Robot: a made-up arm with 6 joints.
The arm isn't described. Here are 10 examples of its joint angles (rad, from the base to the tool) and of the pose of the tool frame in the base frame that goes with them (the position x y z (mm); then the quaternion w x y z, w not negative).
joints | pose
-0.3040 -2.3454 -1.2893 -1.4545 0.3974 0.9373 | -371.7 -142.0 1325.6 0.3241 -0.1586 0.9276 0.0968
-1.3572 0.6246 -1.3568 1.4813 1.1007 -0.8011 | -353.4 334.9 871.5 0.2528 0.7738 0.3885 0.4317
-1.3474 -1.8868 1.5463 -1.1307 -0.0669 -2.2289 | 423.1 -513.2 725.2 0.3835 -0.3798 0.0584 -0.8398
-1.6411 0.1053 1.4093 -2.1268 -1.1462 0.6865 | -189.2 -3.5 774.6 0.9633 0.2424 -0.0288 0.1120
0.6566 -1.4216 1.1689 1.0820 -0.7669 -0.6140 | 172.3 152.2 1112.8 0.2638 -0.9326 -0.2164 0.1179
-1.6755 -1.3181 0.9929 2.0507 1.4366 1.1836 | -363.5 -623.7 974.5 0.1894 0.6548 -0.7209 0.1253
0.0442 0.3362 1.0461 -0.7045 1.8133 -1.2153 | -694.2 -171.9 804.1 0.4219 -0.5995 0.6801 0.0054
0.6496 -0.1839 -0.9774 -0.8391 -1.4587 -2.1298 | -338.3 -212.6 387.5 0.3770 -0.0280 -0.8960 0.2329
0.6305 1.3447 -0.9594 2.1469 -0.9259 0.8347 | 233.1 -410.3 -73.9 0.0679 0.3396 0.3041 -0.8875
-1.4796 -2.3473 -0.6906 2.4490 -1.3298 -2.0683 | 132.8 -804.9 695.1 0.4100 -0.3742 0.1927 0.8092
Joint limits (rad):
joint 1: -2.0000..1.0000
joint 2: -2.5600..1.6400
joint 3: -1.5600..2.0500
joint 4: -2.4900..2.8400
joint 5: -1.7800..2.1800
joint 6: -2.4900..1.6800
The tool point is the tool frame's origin. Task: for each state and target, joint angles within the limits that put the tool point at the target. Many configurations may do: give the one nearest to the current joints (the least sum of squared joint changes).
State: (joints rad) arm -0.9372 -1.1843 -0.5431 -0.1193 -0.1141 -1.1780
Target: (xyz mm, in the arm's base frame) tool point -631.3 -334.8 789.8
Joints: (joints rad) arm -0.9509 -1.1448 -0.6010 -0.1036 -0.0130 -1.1691
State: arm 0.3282 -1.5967 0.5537 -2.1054 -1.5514 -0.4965
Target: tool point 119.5 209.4 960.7
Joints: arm 0.3088 -1.8037 0.5957 -2.3168 -1.6528 -0.5691
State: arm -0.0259 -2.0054 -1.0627 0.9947 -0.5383 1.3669
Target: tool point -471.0 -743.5 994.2
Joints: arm -0.8961 -1.6898 -0.6207 0.7322 -0.8269 1.2187
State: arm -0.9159 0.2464 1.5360 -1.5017 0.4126 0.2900
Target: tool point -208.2 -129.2 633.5
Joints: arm -0.9158 0.8763 1.6606 -1.6572 -0.0111 -0.0658
